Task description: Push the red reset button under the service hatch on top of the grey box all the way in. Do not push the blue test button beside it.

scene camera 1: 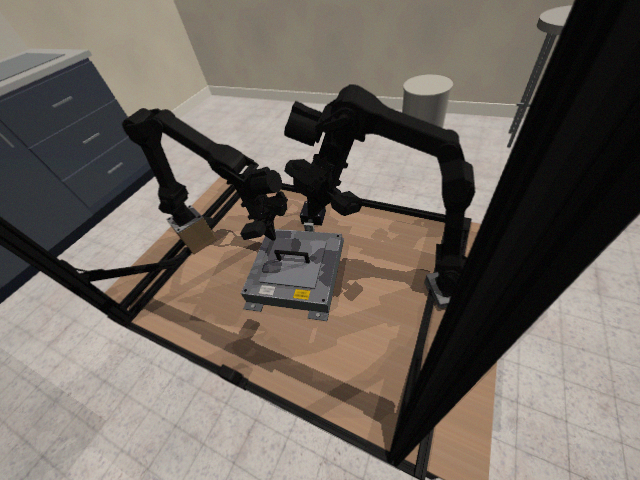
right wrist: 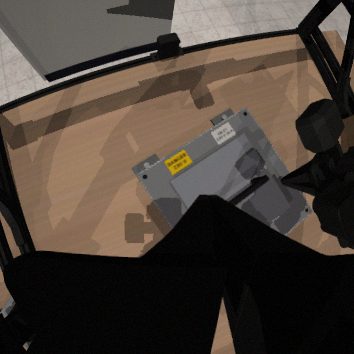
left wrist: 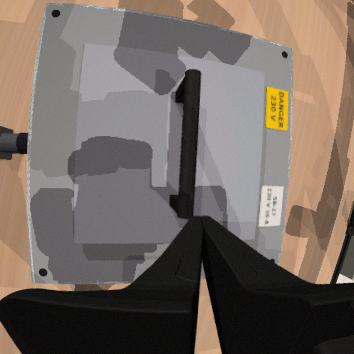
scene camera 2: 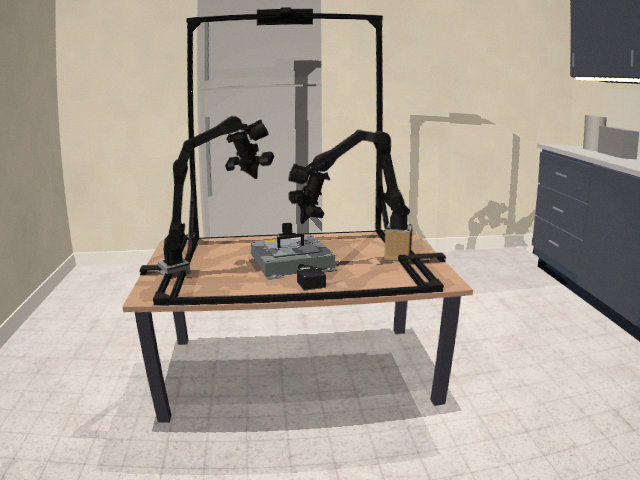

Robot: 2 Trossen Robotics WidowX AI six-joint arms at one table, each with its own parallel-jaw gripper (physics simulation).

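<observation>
The grey box lies in the middle of the table. Its service hatch lies shut and flat, with a black handle on top. The red and blue buttons are hidden under it. My left gripper is shut and empty, hovering a little above one end of the handle. My right gripper is shut and empty, raised high above the table, off to one side of the box.
A yellow danger label and a white label sit on the box. A black frame rings the table. A small black unit sits on one rail, and a tan block at the left arm's base.
</observation>
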